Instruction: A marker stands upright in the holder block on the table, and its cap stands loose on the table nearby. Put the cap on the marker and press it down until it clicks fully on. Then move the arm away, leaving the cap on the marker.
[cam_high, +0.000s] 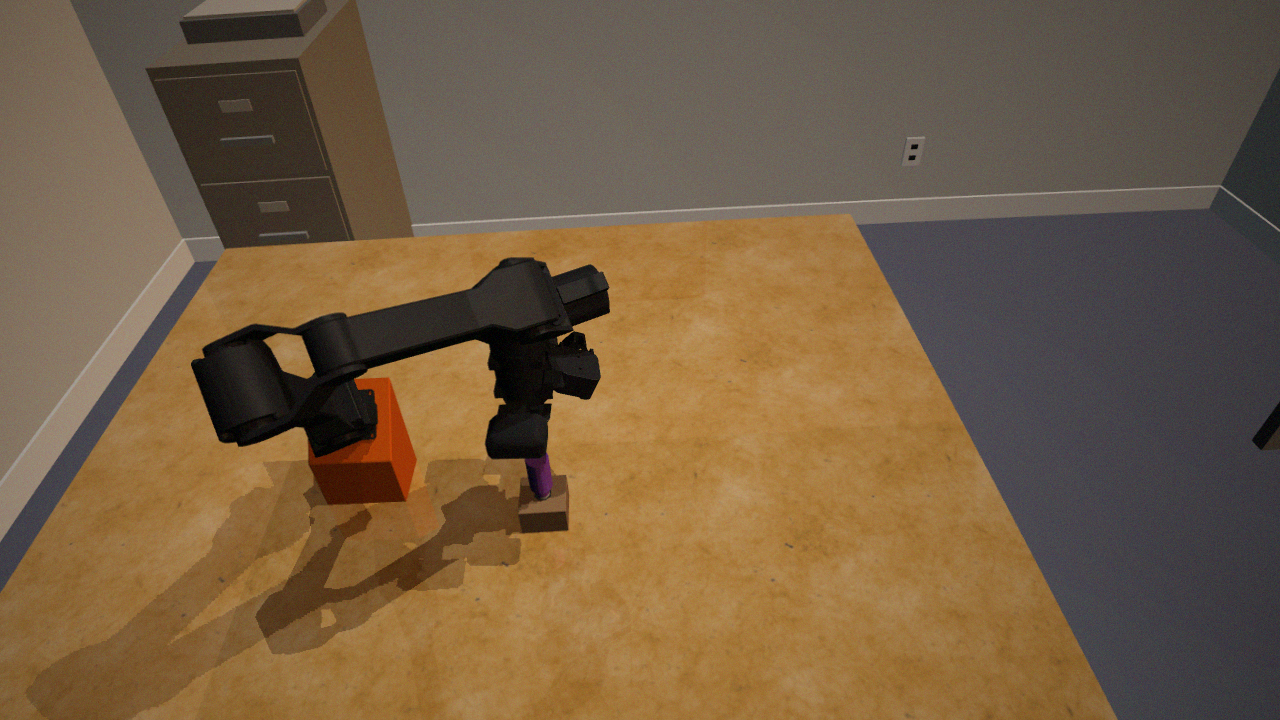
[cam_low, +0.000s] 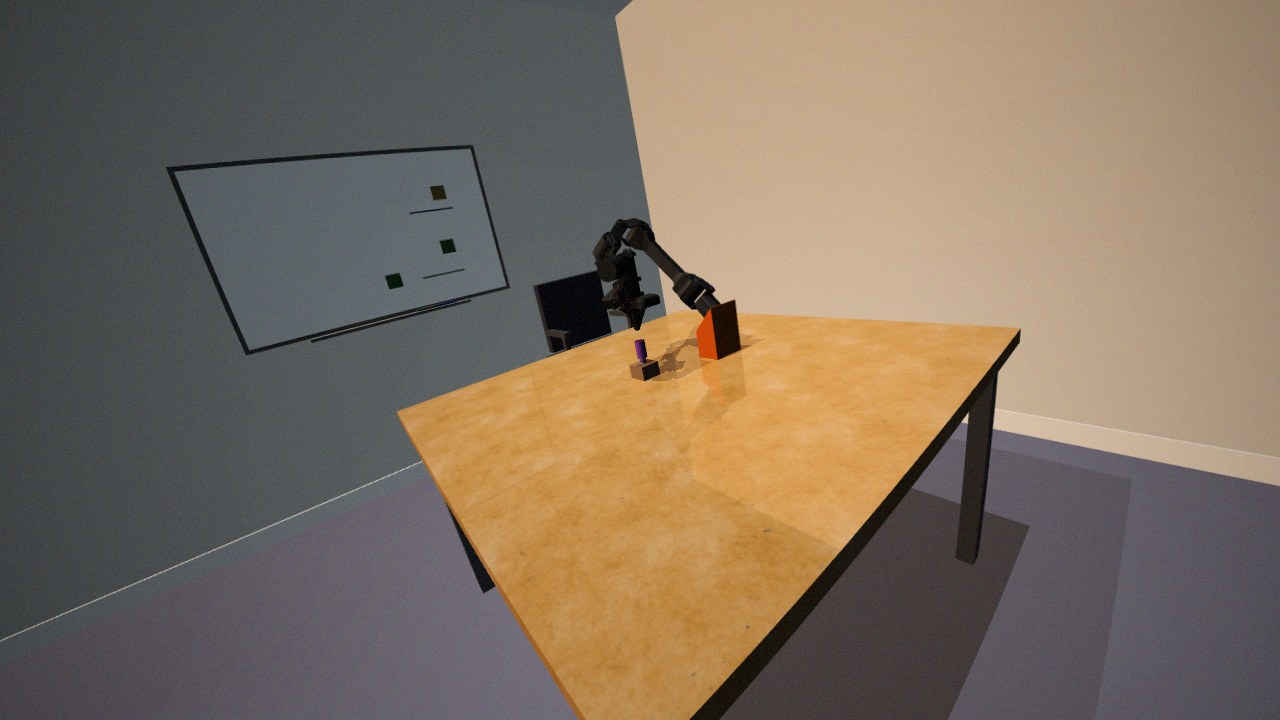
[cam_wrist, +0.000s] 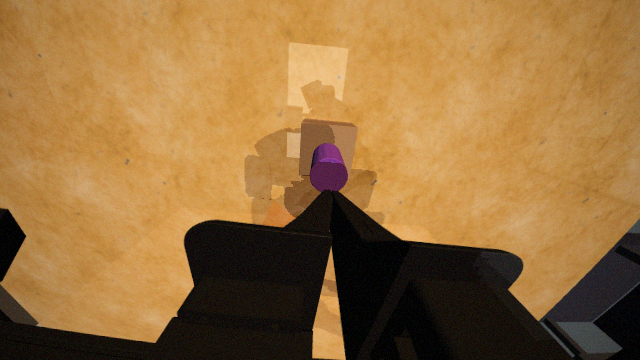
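Right now my gripper tip is 6 cm above the purple cap. The rest, counted from my gripper tip: holder block: 12 cm below.
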